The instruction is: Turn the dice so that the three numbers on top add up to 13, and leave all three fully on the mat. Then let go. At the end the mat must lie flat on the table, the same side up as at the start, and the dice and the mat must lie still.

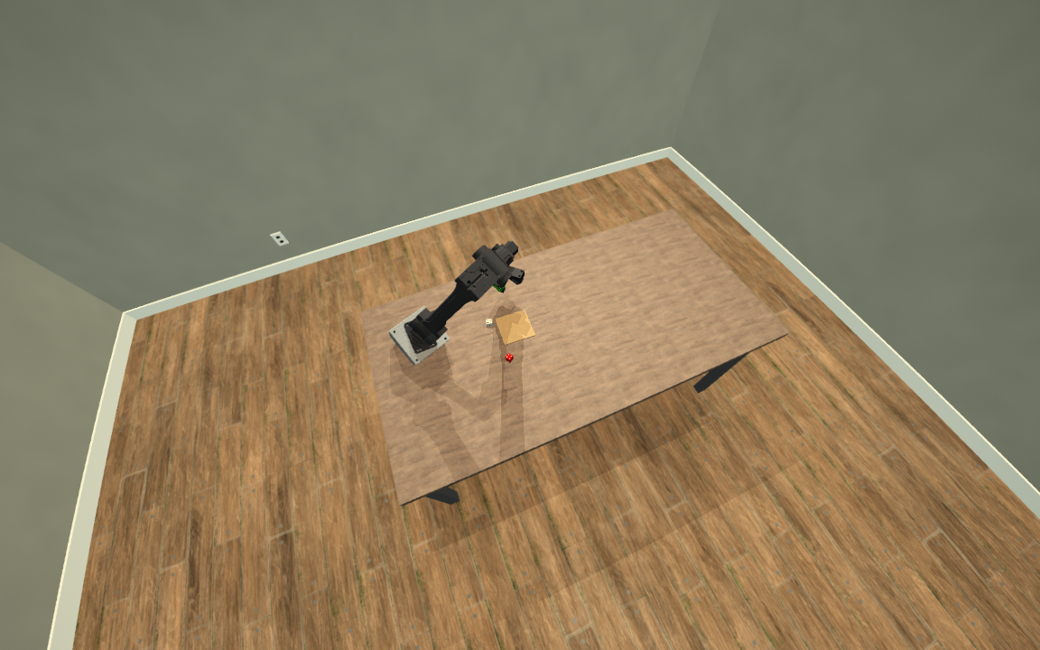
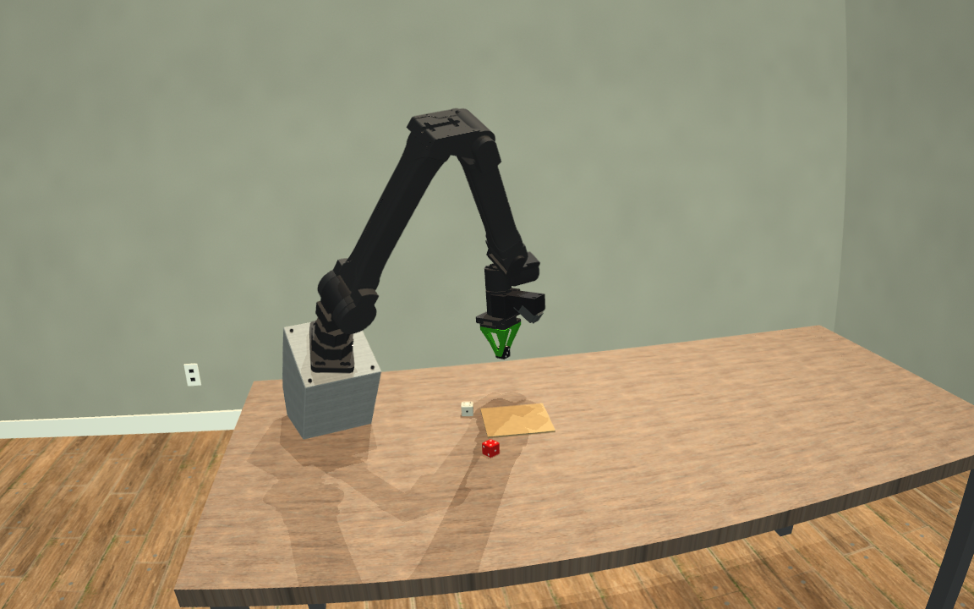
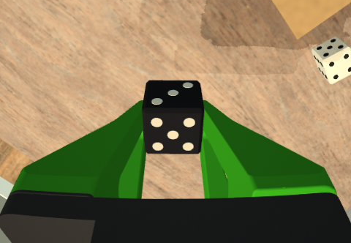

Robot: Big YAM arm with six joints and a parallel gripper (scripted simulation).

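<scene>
Now: hand 2 cm past the tan mat, 14 cm to the left of it and 11 cm above it. Round my hand: black die (right at my hand); then white die (11 cm behind, 7 cm to the right, 10 cm below); then red die (11 cm behind, 27 cm to the right, 10 cm below).
</scene>
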